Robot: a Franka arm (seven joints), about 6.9 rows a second.
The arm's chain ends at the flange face. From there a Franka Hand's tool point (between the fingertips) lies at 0.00 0.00 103.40 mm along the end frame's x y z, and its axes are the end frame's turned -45 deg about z.
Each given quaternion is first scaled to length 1.
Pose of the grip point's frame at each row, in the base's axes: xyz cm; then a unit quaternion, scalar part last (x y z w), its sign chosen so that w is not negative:
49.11, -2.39, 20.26, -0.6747, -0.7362, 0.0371, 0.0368
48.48, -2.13, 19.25, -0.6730, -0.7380, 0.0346, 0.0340
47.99, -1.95, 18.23, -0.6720, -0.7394, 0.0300, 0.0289
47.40, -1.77, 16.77, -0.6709, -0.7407, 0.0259, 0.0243
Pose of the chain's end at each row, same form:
50.19, -2.34, 30.54, -0.9051, -0.4220, 0.0484, 0.0198
49.48, -2.08, 29.54, -0.9042, -0.4243, 0.0450, 0.0182
48.85, -1.89, 28.53, -0.9038, -0.4259, 0.0388, 0.0152
48.13, -1.71, 27.08, -0.9033, -0.4276, 0.0332, 0.0125

